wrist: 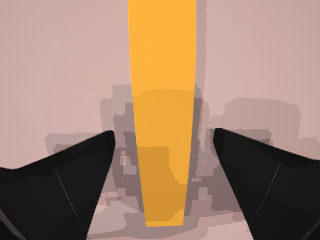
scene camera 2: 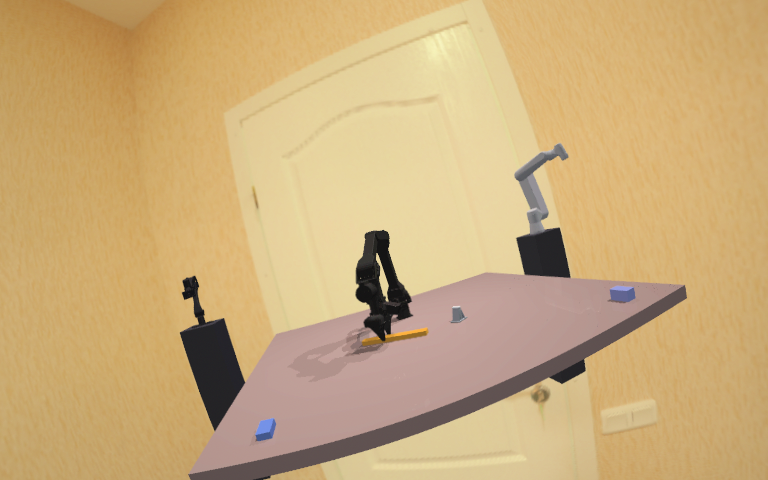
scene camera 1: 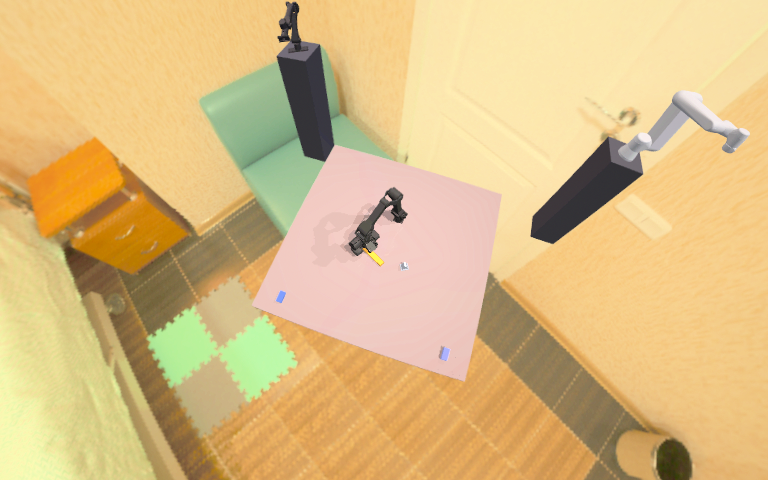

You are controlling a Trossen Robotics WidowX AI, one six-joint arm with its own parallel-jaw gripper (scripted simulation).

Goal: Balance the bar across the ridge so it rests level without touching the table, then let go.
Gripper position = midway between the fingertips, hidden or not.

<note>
My gripper (scene camera 2: 386, 337) is open, with nothing in its grasp. I also see a yellow bar (wrist: 163, 49).
My gripper shows as well in the wrist view (wrist: 164, 136).
</note>
